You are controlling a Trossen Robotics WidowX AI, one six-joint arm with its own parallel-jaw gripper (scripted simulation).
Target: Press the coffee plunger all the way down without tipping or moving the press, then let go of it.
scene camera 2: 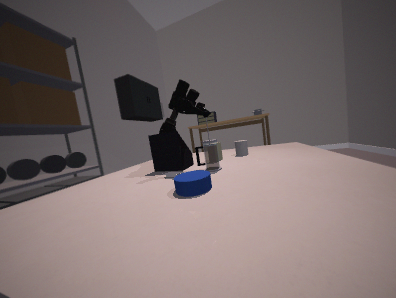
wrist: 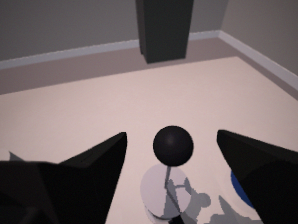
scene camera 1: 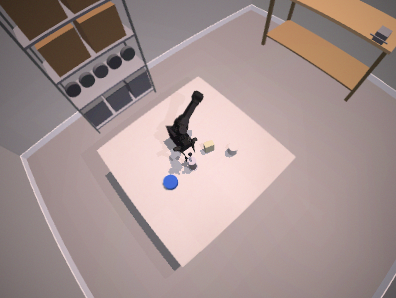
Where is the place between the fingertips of the gripper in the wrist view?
171, 136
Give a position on a blue disc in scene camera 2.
192, 183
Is the gripper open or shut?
Open.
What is the gripper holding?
Nothing.
